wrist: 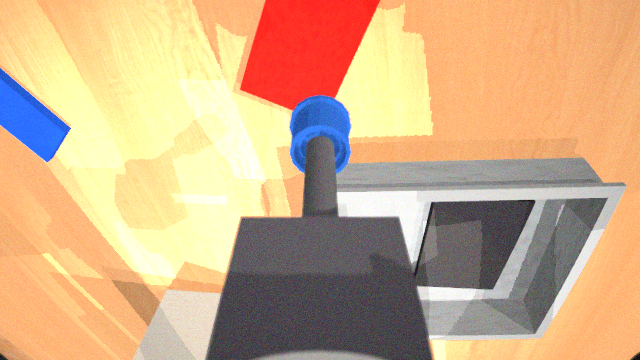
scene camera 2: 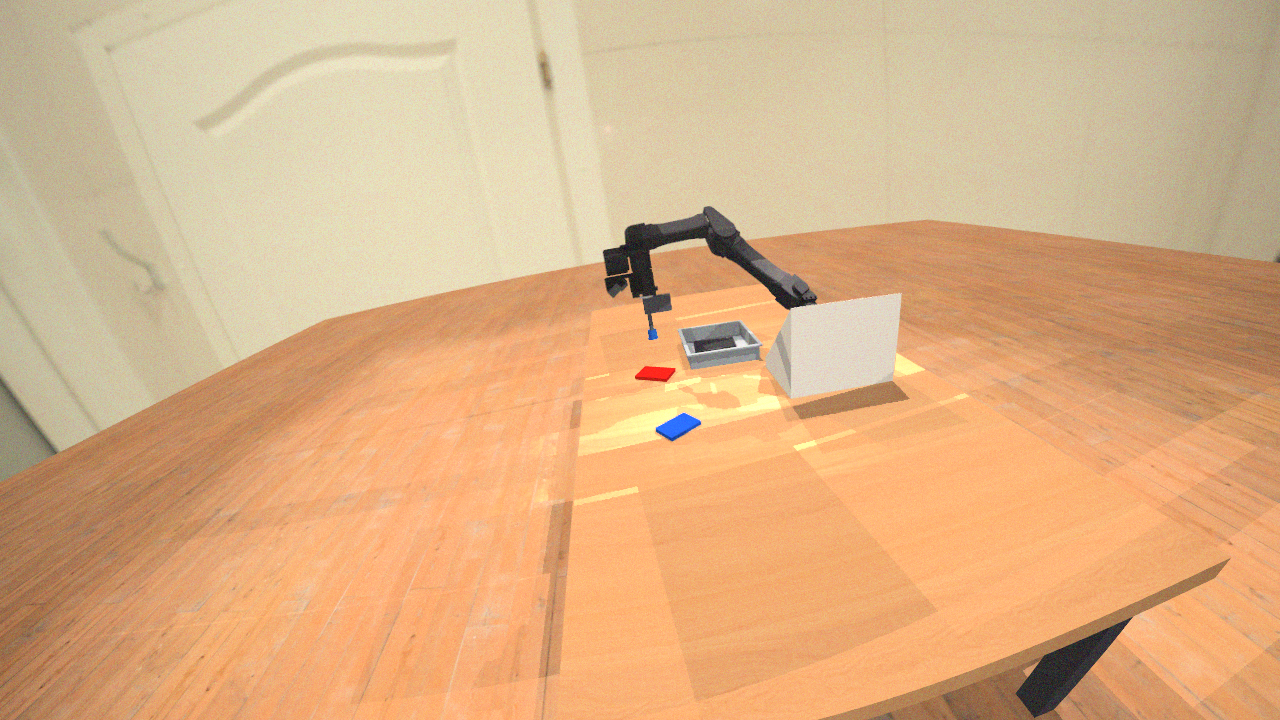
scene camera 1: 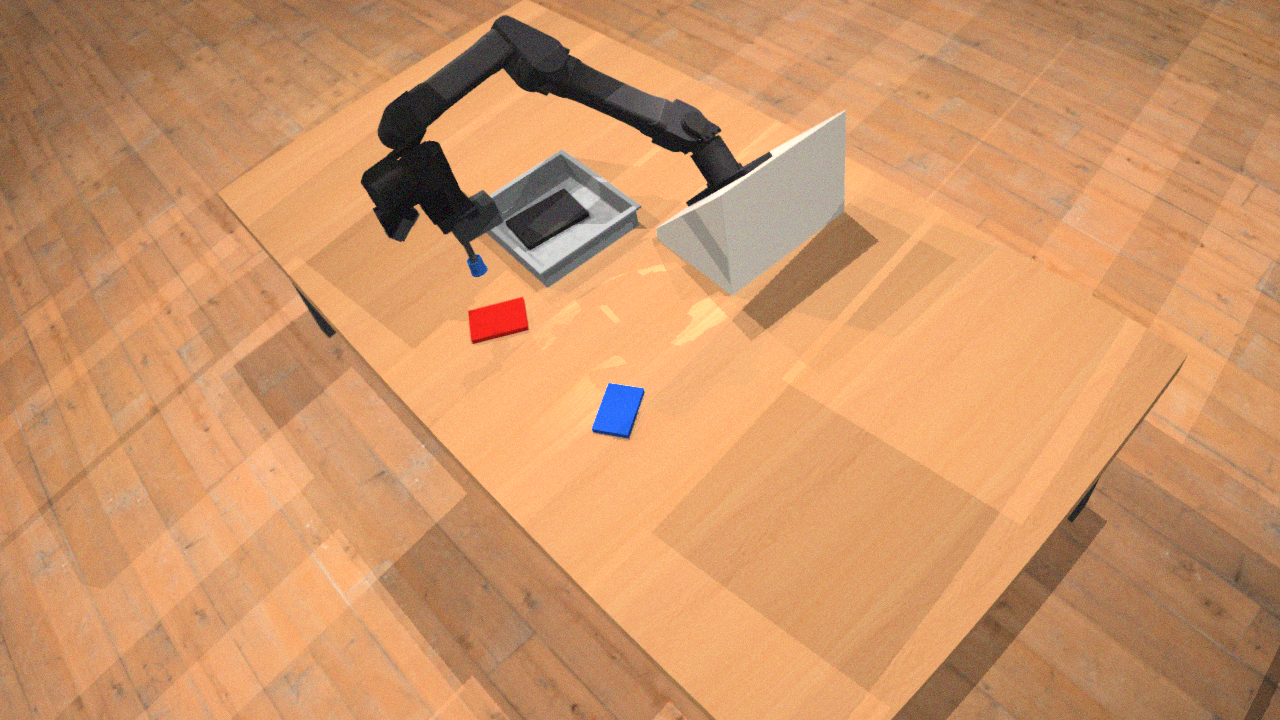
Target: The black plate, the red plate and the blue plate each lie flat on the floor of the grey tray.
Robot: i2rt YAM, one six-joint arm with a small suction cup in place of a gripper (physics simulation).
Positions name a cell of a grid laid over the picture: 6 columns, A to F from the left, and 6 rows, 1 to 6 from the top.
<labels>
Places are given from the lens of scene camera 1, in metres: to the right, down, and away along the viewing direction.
my suction cup (scene camera 1: C3): -0.27, -0.15, 1.49
blue plate (scene camera 1: C4): -0.03, 0.07, 1.42
black plate (scene camera 1: C2): -0.17, -0.27, 1.71
red plate (scene camera 1: C3): -0.25, -0.07, 1.57
grey tray (scene camera 1: C2): -0.05, -0.27, 1.70
The marked spots on the blue plate and the grey tray are 0.44 m apart.
</labels>
